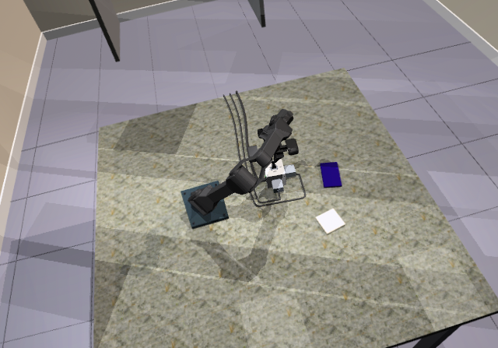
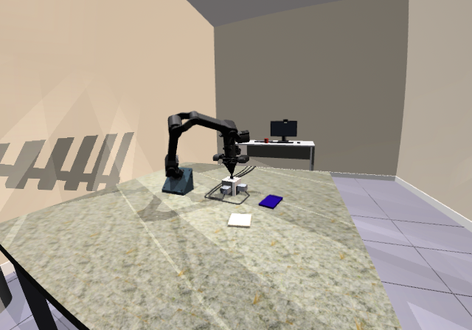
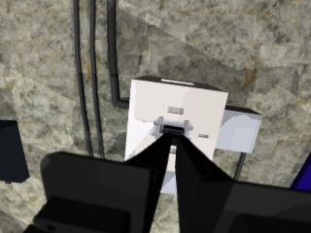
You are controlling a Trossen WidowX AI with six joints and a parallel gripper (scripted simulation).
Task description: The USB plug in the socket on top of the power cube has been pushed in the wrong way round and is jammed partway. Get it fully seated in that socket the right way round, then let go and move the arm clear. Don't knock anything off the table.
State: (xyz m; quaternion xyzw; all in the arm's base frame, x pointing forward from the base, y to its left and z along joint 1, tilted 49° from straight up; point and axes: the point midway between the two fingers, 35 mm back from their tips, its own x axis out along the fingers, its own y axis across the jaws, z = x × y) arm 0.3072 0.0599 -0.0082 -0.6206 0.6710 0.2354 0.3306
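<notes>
Now: gripper tip 20 mm above the dark USB plug. The rest, counted from my gripper tip: dark blue flat block 220 mm ahead, 70 mm to the right, 100 mm below; USB socket 40 mm below; beige flat block 120 mm ahead, 270 mm to the right, 100 mm below.
</notes>
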